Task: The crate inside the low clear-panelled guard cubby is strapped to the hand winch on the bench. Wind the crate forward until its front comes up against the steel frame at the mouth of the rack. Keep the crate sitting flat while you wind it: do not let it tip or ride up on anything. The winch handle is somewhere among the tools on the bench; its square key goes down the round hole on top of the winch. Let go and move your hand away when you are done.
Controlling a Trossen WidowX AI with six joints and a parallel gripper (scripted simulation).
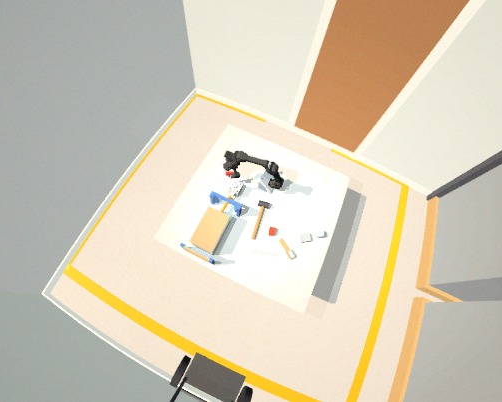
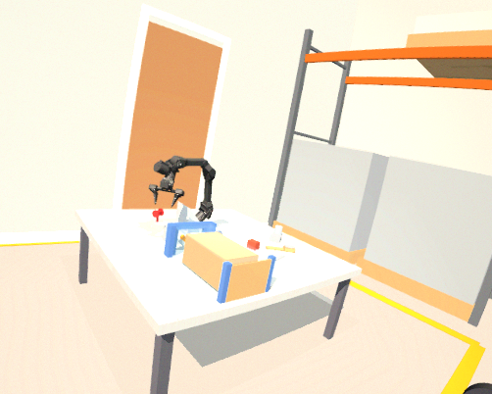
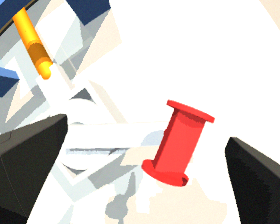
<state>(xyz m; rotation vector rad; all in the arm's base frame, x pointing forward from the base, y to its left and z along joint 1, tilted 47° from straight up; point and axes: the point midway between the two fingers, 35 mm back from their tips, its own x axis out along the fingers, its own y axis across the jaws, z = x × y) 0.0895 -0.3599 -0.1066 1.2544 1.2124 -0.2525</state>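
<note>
Right now the red grip is 30 mm behind my gripper tip, 10 mm to the right of it and 60 mm below it. The rest, counted from my gripper tip: winch (20 mm ahead, 60 mm to the left, 160 mm below); then winch handle (20 mm to the left, 90 mm below); then cubby (440 mm ahead, 40 mm to the left, 120 mm below).
</note>
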